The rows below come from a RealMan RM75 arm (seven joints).
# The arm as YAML. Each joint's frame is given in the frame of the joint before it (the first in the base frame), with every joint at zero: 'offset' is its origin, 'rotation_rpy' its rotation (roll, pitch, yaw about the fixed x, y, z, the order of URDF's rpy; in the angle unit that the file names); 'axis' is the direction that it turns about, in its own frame. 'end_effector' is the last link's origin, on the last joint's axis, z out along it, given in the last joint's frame.
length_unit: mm
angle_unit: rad
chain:
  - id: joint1
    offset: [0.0, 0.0, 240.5]
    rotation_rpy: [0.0, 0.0, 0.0]
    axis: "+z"
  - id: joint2
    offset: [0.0, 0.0, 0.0]
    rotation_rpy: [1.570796, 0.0, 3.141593]
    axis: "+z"
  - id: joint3
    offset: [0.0, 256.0, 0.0]
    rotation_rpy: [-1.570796, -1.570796, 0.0]
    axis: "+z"
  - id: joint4
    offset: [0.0, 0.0, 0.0]
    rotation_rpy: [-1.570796, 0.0, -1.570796]
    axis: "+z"
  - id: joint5
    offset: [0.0, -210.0, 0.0]
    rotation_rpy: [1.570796, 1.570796, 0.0]
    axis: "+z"
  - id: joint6
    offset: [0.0, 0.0, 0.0]
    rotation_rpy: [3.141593, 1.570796, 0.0]
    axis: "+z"
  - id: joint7
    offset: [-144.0, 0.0, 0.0]
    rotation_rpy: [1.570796, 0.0, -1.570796]
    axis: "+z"
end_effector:
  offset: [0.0, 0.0, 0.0]
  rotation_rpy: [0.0, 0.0, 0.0]
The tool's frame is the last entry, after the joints.
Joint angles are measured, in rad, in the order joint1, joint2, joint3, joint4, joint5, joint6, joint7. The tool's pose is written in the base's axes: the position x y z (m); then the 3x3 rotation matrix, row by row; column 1 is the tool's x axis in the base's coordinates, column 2 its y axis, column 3 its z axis. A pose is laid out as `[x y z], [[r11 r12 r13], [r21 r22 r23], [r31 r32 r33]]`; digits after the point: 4 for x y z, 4 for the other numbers.
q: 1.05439, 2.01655, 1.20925, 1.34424, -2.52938, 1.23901, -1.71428
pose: [-0.0036 0.3644 -0.0795], [[0.1420 0.9434 0.2998], [0.8732 -0.2620 0.4108], [0.4661 0.2035 -0.8610]]
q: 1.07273, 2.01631, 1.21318, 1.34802, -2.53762, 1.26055, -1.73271
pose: [-0.0084 0.3642 -0.0776], [[0.1057 0.9451 0.3091], [0.8784 -0.2345 0.4165], [0.4661 0.2275 -0.8550]]
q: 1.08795, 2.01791, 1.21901, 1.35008, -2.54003, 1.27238, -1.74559
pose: [-0.0136 0.3638 -0.0767], [[0.0830 0.9474 0.3090], [0.8823 -0.2141 0.4192], [0.4633 0.2378 -0.8537]]
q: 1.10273, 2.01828, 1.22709, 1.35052, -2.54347, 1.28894, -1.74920
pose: [-0.0176 0.3641 -0.0748], [[0.0715 0.9466 0.3143], [0.8826 -0.2068 0.4221], [0.4646 0.2472 -0.8503]]
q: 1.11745, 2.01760, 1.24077, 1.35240, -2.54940, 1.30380, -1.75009
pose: [-0.0225 0.3655 -0.0715], [[0.0645 0.9469 0.3149], [0.8798 -0.2028 0.4298], [0.4709 0.2493 -0.8462]]
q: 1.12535, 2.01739, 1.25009, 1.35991, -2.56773, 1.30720, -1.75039
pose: [-0.0270 0.3675 -0.0682], [[0.0508 0.9500 0.3080], [0.8726 -0.1922 0.4490], [0.4857 0.2460 -0.8388]]
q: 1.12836, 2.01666, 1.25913, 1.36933, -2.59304, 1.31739, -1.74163
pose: [-0.0289 0.3700 -0.0639], [[0.0457 0.9498 0.3095], [0.8607 -0.1947 0.4704], [0.5071 0.2449 -0.8264]]
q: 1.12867, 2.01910, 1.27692, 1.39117, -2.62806, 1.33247, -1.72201
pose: [-0.0330 0.3720 -0.0576], [[0.0508 0.9516 0.3031], [0.8426 -0.2038 0.4985], [0.5362 0.2301 -0.8122]]
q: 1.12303, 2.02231, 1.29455, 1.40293, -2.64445, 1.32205, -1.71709
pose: [-0.0364 0.3745 -0.0538], [[0.0611 0.9579 0.2806], [0.8318 -0.2042 0.5162], [0.5517 0.2019 -0.8092]]
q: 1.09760, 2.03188, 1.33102, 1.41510, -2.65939, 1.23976, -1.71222
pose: [-0.0442 0.3816 -0.0491], [[0.1033 0.9763 0.1902], [0.8122 -0.1932 0.5505], [0.5742 0.0977 -0.8129]]
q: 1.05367, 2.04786, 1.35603, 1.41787, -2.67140, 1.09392, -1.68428
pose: [-0.0511 0.3902 -0.0468], [[0.1812 0.9816 0.0609], [0.7855 -0.1817 0.5916], [0.5917 -0.0594 -0.8039]]
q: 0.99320, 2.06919, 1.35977, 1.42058, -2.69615, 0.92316, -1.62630
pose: [-0.0537 0.3966 -0.0457], [[0.2799 0.9575 -0.0700], [0.7518 -0.1733 0.6362], [0.5970 -0.2307 -0.7684]]
